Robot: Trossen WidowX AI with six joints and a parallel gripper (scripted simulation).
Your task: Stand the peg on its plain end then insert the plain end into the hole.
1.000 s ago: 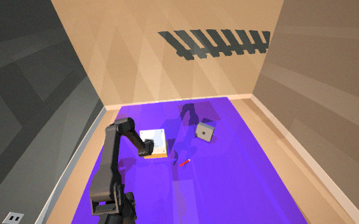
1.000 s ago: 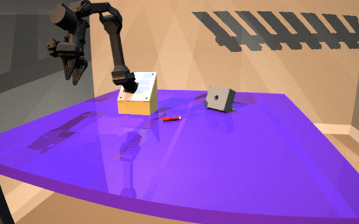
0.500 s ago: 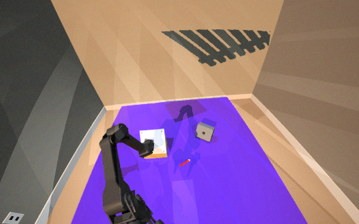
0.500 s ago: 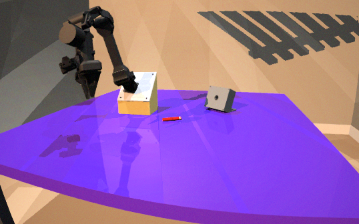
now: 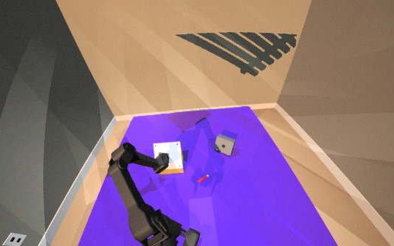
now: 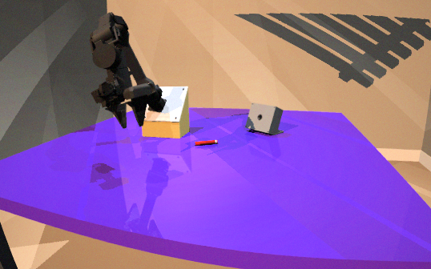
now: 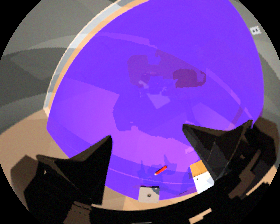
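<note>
Right now my gripper tip is 31 cm to the right of the red peg, 12 cm above it and 10 cm short of it. From my gripper tip the other things lie so: grey sloped panel 54 cm to the left, 24 cm ahead, 7 cm below.
</note>
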